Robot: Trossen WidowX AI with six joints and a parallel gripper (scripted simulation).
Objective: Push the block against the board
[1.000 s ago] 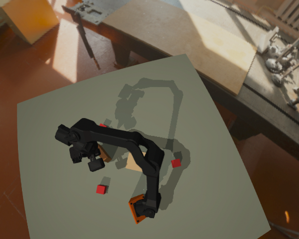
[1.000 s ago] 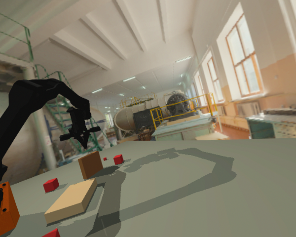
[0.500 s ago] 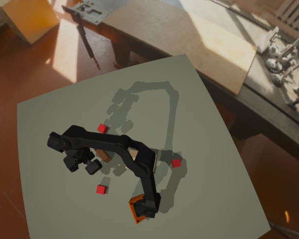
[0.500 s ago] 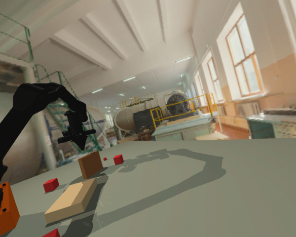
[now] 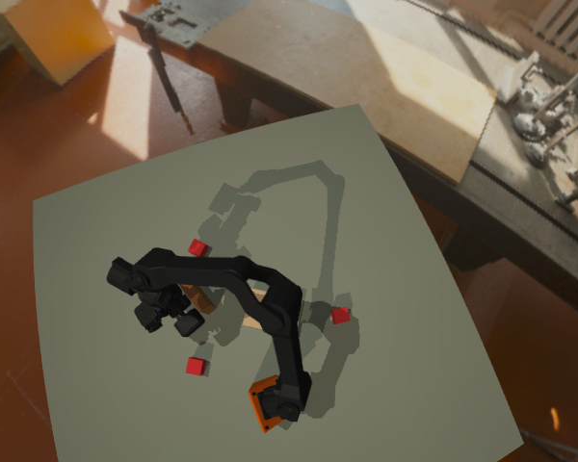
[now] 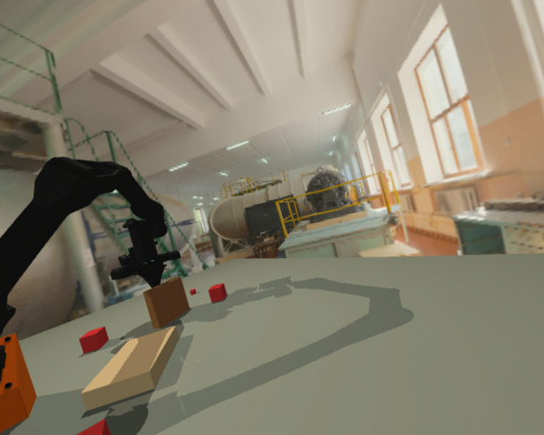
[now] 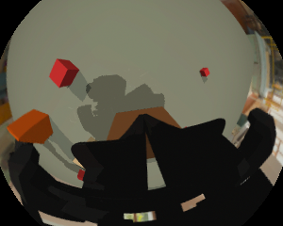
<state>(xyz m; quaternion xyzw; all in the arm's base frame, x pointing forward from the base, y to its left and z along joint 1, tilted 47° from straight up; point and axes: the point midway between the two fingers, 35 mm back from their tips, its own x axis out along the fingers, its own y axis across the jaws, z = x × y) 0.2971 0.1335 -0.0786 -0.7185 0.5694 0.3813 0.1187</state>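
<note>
The brown square block lies 20 mm ahead of my gripper tip, 40 mm to the right of it and 30 mm below it. Round my gripper tip: tiny red cube (130 mm ahead, 120 mm to the left, 80 mm below); then tan board (80 mm behind, 220 mm to the right, 70 mm below).
</note>
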